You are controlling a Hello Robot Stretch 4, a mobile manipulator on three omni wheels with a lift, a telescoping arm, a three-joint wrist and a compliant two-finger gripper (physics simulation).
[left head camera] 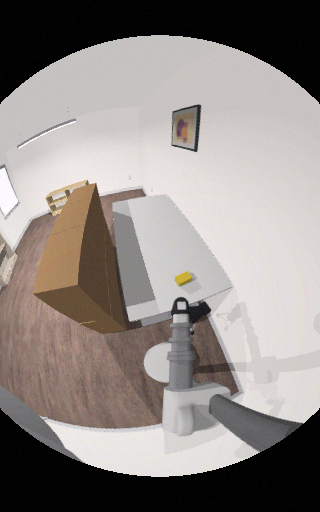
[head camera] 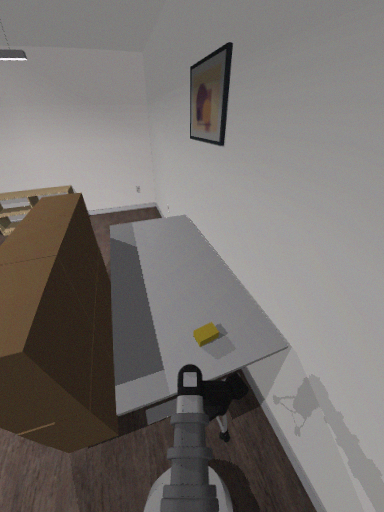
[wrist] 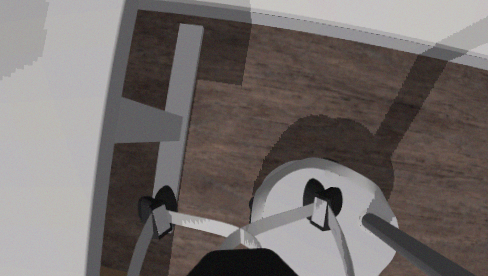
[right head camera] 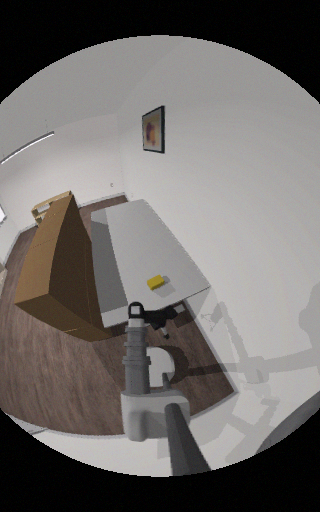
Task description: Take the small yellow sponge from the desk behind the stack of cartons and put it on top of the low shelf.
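Seen in the pictures: gripper, fingertip midpoint: [wrist: 240,199] [right head camera: 159,327]; robot's base, origin of the base link: [left head camera: 165,361] [right head camera: 152,365].
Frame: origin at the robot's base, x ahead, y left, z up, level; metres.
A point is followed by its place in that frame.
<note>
The small yellow sponge [head camera: 206,334] {y -0.075, x 0.568, z 0.737 m} [left head camera: 183,278] {y -0.075, x 0.569, z 0.737 m} [right head camera: 155,282] {y -0.078, x 0.566, z 0.737 m} lies flat on the grey desk [head camera: 180,260] {y 0.070, x 1.172, z 0.692 m} [left head camera: 160,230] {y 0.096, x 1.110, z 0.692 m} [right head camera: 135,235] {y 0.091, x 1.114, z 0.692 m} [wrist: 50,175] {y -0.042, x 0.423, z 0.692 m}, near its near end. It does not show in the wrist view. My gripper [head camera: 224,434] [wrist: 240,199] {y -0.087, x 0.284, z 0.640 m} is open and empty, beyond the desk's near edge, over the floor beside my base. The stack of brown cartons [head camera: 40,225] {y 0.839, x 1.018, z 1.052 m} [left head camera: 65,250] {y 0.602, x 0.510, z 1.052 m} [right head camera: 40,260] {y 0.611, x 0.526, z 1.052 m} stands along the desk's left side. A low light-wood shelf [head camera: 45,191] {y 2.407, x 3.156, z 0.582 m} [left head camera: 67,187] {y 2.543, x 3.072, z 0.582 m} [right head camera: 55,198] {y 2.406, x 3.084, z 0.571 m} stands at the far left, partly hidden by the cartons.
A wall with a framed picture [head camera: 207,100] {y -0.099, x 1.560, z 1.634 m} [left head camera: 185,128] {y -0.108, x 1.537, z 1.614 m} [right head camera: 153,129] {y -0.112, x 1.523, z 1.632 m} runs along the desk's right side. Another pale shelf unit shows in part at the left edge of the left head view. My white round base [wrist: 285,210] {y -0.021, x 0.133, z 0.187 m} shows under the gripper in the wrist view.
</note>
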